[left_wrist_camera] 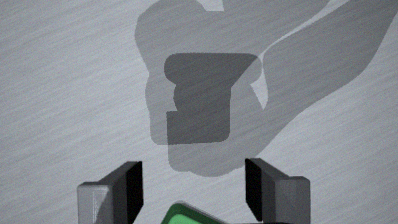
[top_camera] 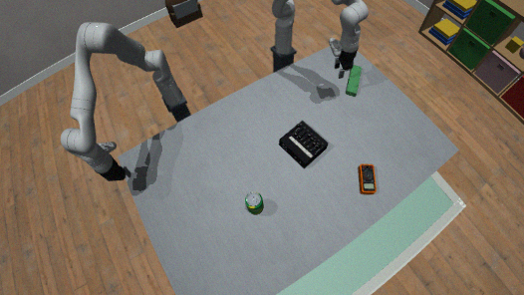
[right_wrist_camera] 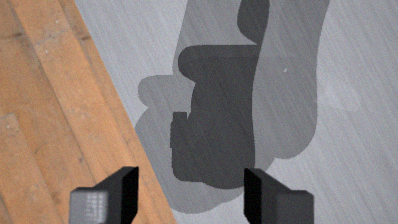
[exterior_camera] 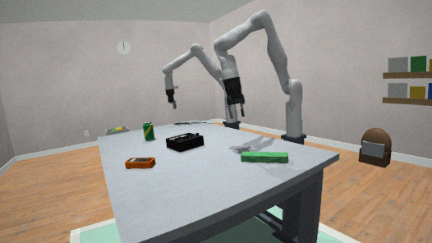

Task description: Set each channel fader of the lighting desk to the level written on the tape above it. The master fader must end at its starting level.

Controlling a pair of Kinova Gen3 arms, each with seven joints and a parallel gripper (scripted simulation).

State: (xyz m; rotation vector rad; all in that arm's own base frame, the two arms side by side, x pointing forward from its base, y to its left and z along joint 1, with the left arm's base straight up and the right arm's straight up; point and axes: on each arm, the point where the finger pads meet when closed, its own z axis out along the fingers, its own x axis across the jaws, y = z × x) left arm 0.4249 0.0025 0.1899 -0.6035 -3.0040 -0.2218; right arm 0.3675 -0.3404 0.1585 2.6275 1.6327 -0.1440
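Note:
My left gripper is now 18 cm short of the fader 3, 26 cm to the left of it and 12 cm above it. Round my left hand: master fader: 9 cm ahead, 28 cm to the right, 12 cm below; fader 4: 16 cm ahead, 26 cm to the right, 12 cm below; green block: 2 cm behind, 16 cm to the left, 18 cm below.

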